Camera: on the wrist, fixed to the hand. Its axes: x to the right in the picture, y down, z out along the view.
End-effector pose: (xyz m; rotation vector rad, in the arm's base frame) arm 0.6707 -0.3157 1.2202 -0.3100 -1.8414 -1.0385
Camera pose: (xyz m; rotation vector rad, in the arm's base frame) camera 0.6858 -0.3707 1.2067 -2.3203 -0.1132 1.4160
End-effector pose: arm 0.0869 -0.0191 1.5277 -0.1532 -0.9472 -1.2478
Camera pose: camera 0.0860 -0.0535 1.4803 -1.3681 -0.3898 1.7333
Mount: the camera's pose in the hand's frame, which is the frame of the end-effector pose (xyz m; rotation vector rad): -0.0069 -0.0312 -0.0491 0.0827 -0.8738 2.9736
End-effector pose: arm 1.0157 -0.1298 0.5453 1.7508 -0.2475 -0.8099
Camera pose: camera 1.0343 -0.0777 0.5259 -0.4463 -2.3540 0.8695
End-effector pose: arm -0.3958 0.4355 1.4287 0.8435 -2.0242 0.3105
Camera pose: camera -0.3407 0.4406 1.4479 1.8896 1.2071 -0.9245
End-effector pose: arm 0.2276 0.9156 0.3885 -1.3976 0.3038 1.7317
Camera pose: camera 0.2837 0.8988 0.3877 -0.7226 -1.0094 -1.3500
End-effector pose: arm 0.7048 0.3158 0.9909 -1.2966 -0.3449 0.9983
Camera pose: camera 0.7491 0.2810 1.0070 0.0395 -0.9232 -2.0330
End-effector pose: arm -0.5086 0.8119 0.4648 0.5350 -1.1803 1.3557
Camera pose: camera -0.4621 0.8444 0.4501 0.6734 0.8526 -1.1782
